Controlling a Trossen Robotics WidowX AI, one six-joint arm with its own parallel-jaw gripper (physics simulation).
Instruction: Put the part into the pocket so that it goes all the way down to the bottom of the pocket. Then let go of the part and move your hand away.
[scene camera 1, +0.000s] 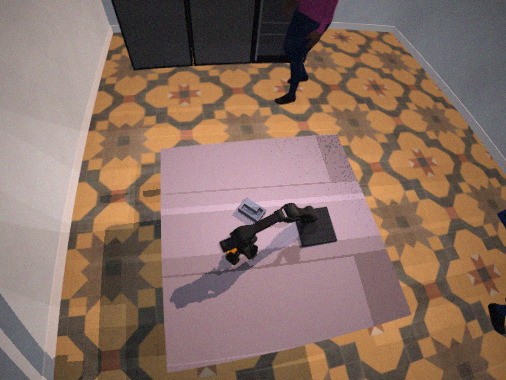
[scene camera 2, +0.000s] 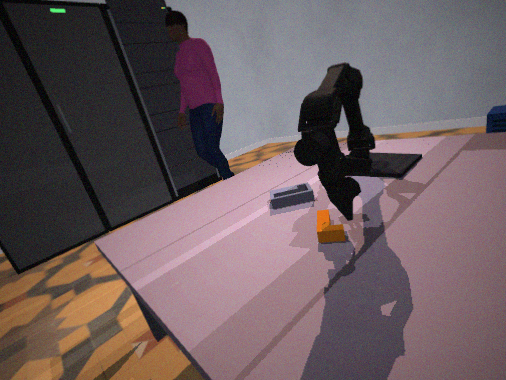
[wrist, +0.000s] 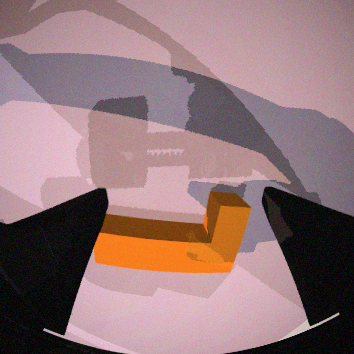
The gripper (scene camera 2: 345, 212) is open and holds nothing. Also in view: an orange part (wrist: 132, 242).
